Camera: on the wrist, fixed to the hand. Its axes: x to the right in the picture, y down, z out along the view.
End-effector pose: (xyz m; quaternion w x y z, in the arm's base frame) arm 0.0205 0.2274 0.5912 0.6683 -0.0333 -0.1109 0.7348
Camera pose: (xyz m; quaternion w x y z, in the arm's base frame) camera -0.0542 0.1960 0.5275 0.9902 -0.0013 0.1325 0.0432
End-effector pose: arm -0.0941 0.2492 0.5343 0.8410 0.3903 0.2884 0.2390
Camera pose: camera -0.1603 0.3047 0.5905 0.6274 0.1304 0.6653 -0.3831
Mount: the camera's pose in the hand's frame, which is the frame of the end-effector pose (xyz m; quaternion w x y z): -0.0296 0.0886 -0.0435 0.6789 0.1343 0.1979 -0.6942
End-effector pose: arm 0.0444 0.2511 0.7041 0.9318 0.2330 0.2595 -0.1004
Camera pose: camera 0.0277 0.3514 0.7207 0.4803 0.1230 0.5088 -0.7038
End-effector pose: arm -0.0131 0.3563 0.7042 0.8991 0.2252 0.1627 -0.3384
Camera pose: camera 0.0200 0.4539 0.7067 0.3130 0.2276 0.3993 -0.8311
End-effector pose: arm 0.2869 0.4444 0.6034 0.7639 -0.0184 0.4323 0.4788
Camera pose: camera 0.1878 0.4519 0.6304 0.7679 -0.3048 0.4962 -0.2669
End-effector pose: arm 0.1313 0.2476 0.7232 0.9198 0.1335 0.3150 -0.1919
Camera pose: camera 0.1255 0.3504 0.7196 0.4110 0.0335 0.4628 -0.7847
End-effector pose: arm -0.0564 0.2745 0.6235 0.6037 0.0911 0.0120 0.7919
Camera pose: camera -0.1403 0.2261 0.5883 0.9450 -0.0221 0.2972 0.1349
